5 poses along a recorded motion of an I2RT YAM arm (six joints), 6.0 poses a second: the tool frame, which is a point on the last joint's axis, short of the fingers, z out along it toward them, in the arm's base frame.
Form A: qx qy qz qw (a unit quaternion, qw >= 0); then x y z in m.
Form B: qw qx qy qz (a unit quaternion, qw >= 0); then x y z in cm. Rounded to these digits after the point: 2 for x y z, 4 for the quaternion.
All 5 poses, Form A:
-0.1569 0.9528 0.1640 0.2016 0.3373 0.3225 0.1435
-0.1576 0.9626 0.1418 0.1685 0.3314 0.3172 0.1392
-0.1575 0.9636 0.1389 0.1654 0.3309 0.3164 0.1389
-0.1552 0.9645 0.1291 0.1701 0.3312 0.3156 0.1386
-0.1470 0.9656 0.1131 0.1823 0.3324 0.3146 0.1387
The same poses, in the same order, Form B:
0.2016 -0.1569 0.9528 0.1640 33.73 32.25 14.35
0.1685 -0.1576 0.9626 0.1418 33.14 31.72 13.92
0.1654 -0.1575 0.9636 0.1389 33.09 31.64 13.89
0.1701 -0.1552 0.9645 0.1291 33.12 31.56 13.86
0.1823 -0.1470 0.9656 0.1131 33.24 31.46 13.87

